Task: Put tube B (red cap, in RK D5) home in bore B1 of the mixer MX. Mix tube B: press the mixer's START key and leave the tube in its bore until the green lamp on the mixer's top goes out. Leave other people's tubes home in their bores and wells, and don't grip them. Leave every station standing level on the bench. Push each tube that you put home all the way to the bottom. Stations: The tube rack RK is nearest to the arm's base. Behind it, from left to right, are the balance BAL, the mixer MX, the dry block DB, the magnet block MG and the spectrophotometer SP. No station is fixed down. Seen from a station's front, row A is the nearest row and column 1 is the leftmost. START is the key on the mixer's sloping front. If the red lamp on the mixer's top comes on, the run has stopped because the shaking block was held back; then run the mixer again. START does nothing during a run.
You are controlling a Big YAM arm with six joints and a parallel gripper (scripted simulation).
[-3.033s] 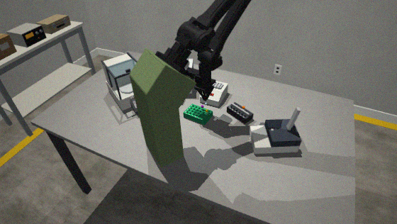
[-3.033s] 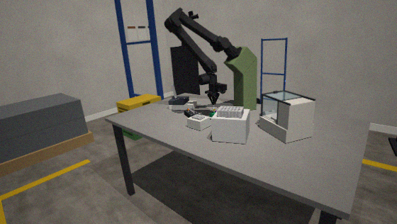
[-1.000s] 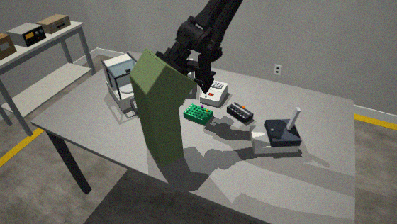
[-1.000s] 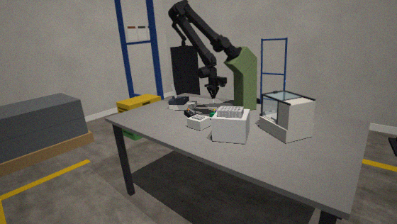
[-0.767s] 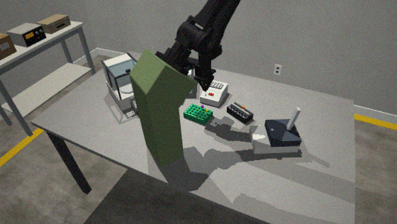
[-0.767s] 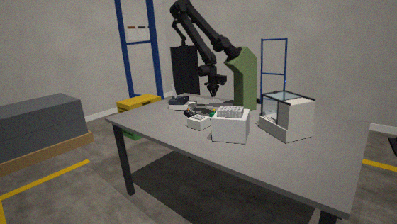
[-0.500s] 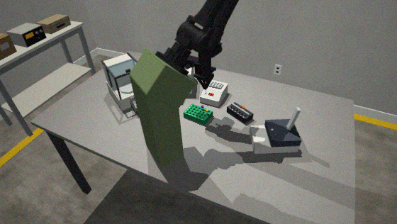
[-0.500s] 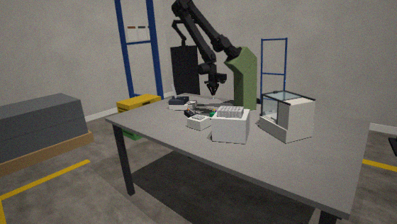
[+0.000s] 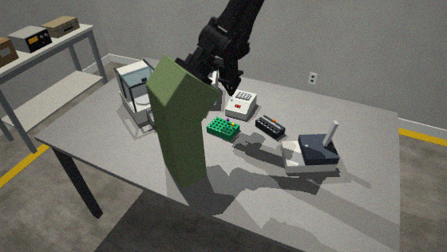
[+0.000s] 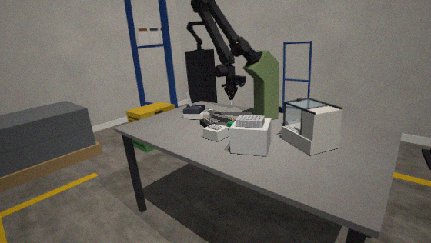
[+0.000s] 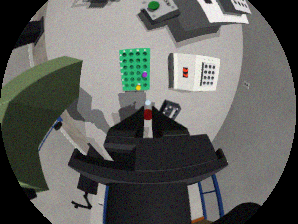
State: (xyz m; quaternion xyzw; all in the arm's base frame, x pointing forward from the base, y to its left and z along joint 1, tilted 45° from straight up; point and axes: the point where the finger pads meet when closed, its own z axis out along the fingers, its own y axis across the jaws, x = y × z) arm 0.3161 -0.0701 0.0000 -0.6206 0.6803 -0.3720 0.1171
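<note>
The grey shaking block lies 24 cm ahead of my hand, 24 cm to the left of it and 4 cm below it. Also, from my hand: purple-capped tube (2 cm to the left, 17 cm below); green rack RK (3 cm behind, 3 cm to the left, 18 cm below); tube B (2 cm below).
</note>
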